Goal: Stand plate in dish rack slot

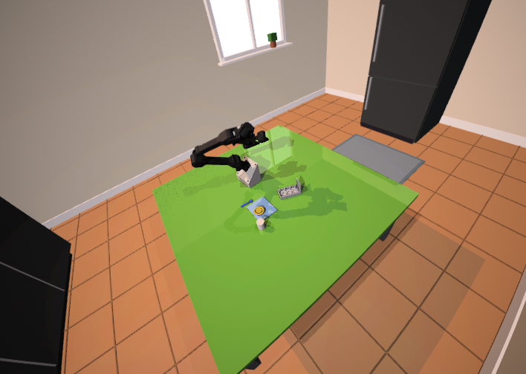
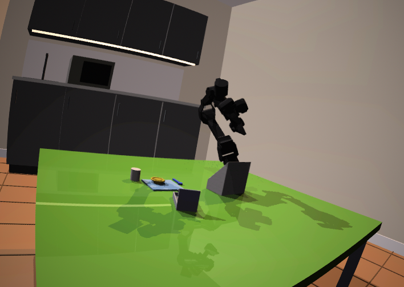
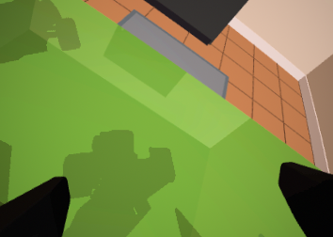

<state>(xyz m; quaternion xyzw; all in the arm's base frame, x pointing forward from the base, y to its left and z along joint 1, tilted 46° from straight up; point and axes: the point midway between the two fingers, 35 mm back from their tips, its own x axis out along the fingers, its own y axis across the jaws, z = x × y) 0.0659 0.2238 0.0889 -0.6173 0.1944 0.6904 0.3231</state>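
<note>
My gripper tip is now 280 mm above the orange plate, 230 mm short of it and 220 mm to the left of it. The rest, counted from my gripper tip: light blue mat 300 mm below, 210 mm ahead, 200 mm to the right; then grey dish rack 280 mm below, 210 mm ahead, 10 mm to the left; then blue utensil 300 mm below, 250 mm to the right, 110 mm ahead.
</note>
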